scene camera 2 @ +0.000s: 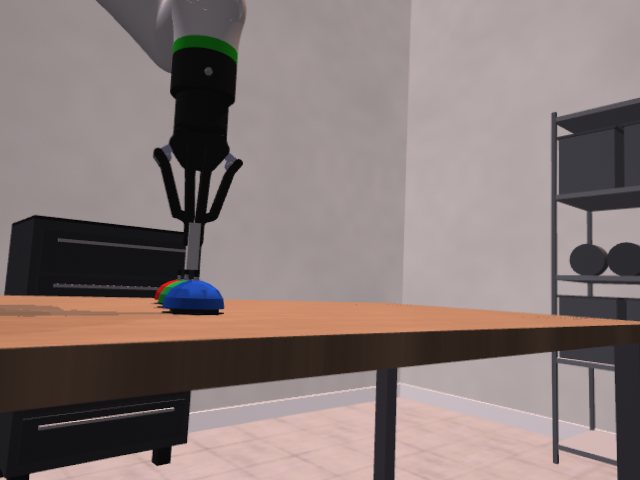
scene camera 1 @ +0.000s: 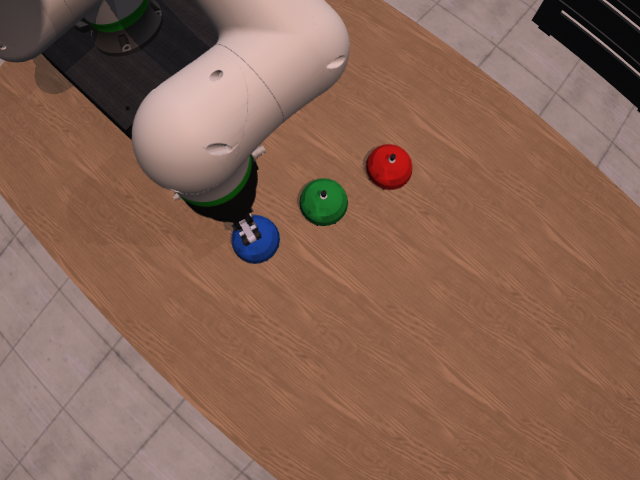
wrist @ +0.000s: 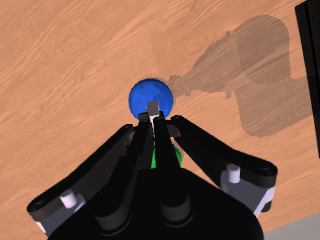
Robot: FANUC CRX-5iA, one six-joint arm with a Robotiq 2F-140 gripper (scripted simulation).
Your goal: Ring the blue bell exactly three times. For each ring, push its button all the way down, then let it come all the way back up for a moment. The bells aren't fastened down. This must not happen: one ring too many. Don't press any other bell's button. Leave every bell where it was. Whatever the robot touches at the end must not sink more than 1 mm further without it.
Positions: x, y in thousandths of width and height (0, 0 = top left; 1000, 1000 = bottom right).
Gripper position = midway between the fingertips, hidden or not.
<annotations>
my gripper: scene camera 2 299, 561; scene camera 1 390, 476; wrist 483, 456
blue bell: scene camera 2 304, 620; scene camera 1 410, 522; wrist 458, 377
</annotations>
